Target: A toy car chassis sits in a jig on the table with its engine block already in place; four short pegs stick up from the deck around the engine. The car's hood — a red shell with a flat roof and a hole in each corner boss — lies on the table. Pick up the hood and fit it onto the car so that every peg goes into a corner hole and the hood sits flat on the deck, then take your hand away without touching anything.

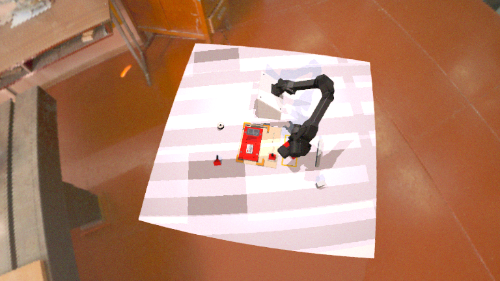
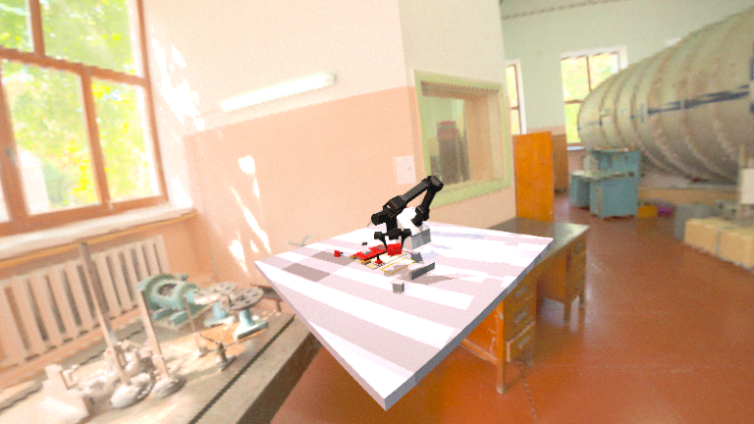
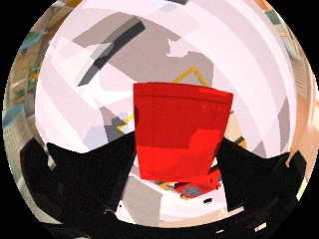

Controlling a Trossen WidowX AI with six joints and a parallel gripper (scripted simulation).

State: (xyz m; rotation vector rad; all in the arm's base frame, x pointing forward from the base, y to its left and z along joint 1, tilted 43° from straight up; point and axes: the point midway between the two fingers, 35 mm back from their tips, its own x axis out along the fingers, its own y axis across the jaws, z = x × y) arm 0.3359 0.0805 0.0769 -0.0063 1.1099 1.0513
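My gripper tip is now 20 cm to the left of the beige jig, 8 cm above it and 4 cm past it. From my gripper tip the other things lie so: grey bar 16 cm to the left, 8 cm below, 1 cm behind; red hood 1 cm above; grey block 17 cm to the left, 17 cm ahead, 7 cm below.
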